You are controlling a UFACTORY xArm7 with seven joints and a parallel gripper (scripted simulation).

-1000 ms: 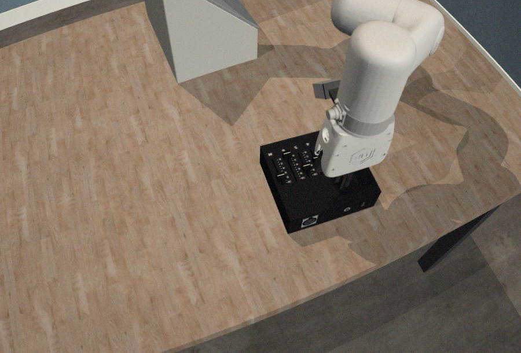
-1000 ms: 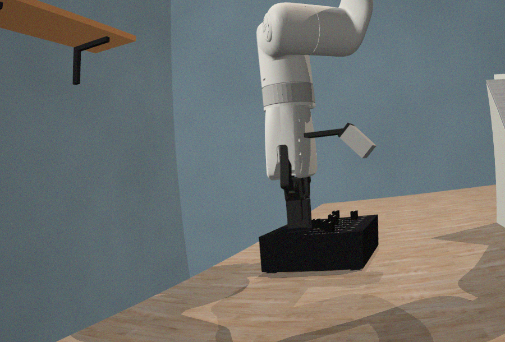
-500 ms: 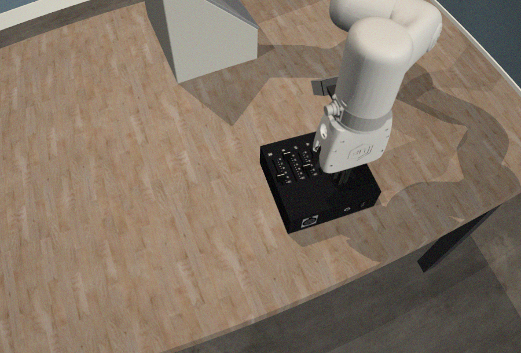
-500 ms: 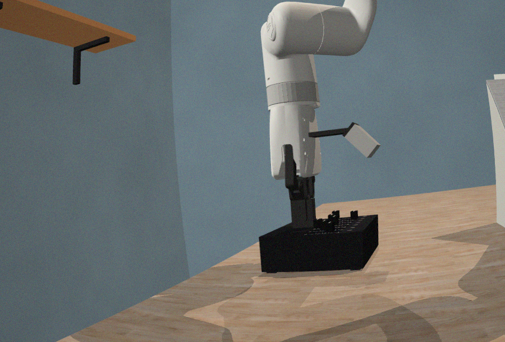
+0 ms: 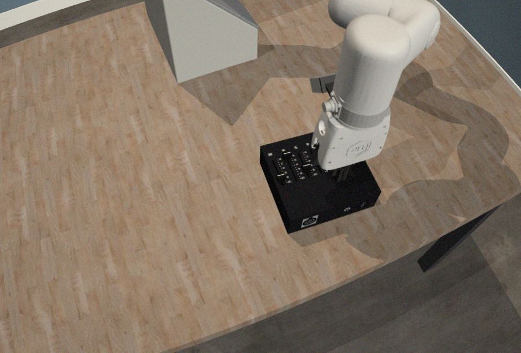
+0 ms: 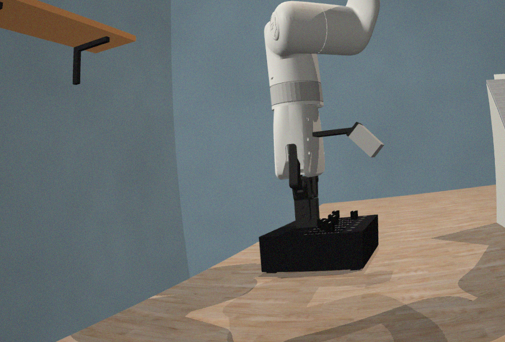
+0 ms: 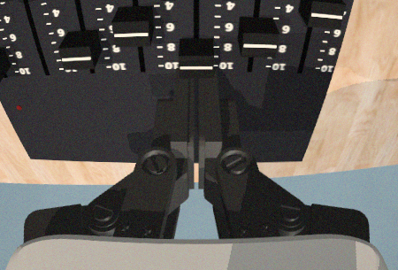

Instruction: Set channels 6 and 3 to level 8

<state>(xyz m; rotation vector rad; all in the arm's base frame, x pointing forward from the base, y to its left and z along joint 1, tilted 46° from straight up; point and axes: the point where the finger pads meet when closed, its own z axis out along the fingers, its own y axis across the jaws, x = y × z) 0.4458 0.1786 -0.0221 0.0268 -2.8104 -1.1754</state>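
Right now the channel 3 fader cap is 20 mm behind my hand and 10 mm below it. Also, from my hand: master fader cap (90 mm to the right, 20 mm behind, 10 mm below); channel 5 fader cap (40 mm to the right, 30 mm behind, 10 mm below); channel 6 fader cap (60 mm to the right, 60 mm behind, 10 mm below).
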